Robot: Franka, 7 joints.
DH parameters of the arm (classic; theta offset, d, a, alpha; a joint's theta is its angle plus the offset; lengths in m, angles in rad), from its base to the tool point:
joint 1: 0 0.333 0 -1.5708
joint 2: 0 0 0 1.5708
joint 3: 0 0.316 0.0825 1.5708
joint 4: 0 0 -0.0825 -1.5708
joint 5: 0 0.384 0 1.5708
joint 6: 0 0 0.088 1.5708
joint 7: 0 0.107 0 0
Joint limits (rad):
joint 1: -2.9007..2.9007
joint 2: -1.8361..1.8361
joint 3: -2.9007..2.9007
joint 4: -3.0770..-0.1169
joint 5: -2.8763..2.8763
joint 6: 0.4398..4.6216
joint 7: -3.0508..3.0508
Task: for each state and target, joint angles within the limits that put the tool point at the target. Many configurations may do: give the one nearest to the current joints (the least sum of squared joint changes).
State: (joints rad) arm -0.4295 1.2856 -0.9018 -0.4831 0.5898 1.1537 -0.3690
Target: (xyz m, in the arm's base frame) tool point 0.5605 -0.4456 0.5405
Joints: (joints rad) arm -0.4244 0.9857 -0.9634 -0.3755 0.5723 1.1279 -0.3690
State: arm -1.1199 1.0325 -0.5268 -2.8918 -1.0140 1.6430 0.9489
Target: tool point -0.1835 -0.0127 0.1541
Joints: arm -1.1217 1.0377 -0.5350 -2.9711 -0.9961 1.6198 0.9489
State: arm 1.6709 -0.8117 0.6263 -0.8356 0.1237 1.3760 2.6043
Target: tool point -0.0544 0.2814 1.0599
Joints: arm 1.3897 -0.2212 0.2345 -0.7811 0.0391 1.6908 2.6043
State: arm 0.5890 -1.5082 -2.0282 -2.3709 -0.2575 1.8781 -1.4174
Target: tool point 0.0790 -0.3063 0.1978
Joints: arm 0.0806 -1.3363 -1.8736 -2.5334 -0.1926 1.5651 -1.4174
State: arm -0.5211 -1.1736 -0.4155 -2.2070 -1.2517 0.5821 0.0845
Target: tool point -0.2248 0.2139 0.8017
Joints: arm -0.9549 -1.5291 0.1638 -1.7292 -1.4328 0.6460 0.0845
